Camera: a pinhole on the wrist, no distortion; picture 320 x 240 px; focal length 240.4 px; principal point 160.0 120.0 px. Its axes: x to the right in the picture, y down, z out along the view. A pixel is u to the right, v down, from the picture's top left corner.
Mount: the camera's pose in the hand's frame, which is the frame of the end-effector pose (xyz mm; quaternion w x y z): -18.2 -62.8 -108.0 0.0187 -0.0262 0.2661 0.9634
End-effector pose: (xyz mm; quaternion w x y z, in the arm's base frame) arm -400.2 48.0 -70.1 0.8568 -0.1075 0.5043 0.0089
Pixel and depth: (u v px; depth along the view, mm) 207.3 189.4 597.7
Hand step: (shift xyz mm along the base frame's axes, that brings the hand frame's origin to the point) 323.6 206.0 355.8
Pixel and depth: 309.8 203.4 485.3
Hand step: 147.0 152.7 468.9
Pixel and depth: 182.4 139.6 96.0
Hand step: -32.2 -20.9 20.3
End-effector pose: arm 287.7 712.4 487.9 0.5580 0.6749 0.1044 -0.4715
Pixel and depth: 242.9 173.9 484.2
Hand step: -230.8 -253.6 244.9
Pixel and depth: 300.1 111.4 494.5
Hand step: -181.9 -196.8 403.4
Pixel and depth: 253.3 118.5 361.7
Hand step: -106.8 -142.7 226.9
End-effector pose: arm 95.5 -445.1 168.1 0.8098 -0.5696 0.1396 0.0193
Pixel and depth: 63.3 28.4 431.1
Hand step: 121.9 259.3 -248.7
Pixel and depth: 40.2 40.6 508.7
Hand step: 202.1 328.4 -284.0
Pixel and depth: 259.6 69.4 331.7
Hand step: -164.2 203.6 -74.1
